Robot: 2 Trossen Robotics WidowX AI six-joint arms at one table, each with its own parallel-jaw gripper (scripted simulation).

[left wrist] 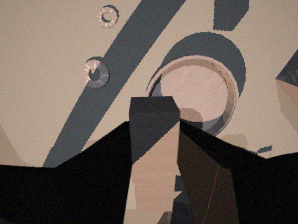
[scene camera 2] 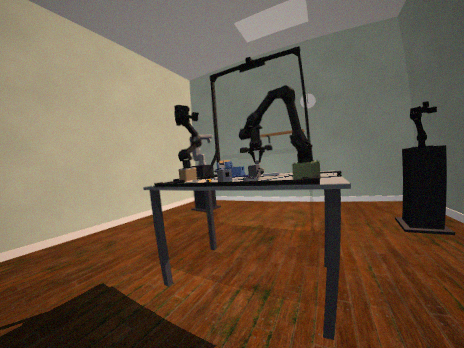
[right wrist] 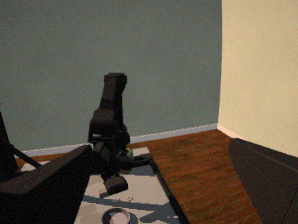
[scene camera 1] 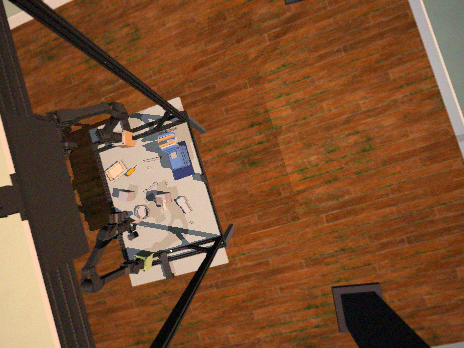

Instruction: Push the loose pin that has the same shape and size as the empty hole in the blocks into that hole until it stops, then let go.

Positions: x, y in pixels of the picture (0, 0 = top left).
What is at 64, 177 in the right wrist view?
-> The right gripper.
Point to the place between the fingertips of the left gripper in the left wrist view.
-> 152, 128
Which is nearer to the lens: the grey square pin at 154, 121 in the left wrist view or the round dish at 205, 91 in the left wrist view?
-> The grey square pin.
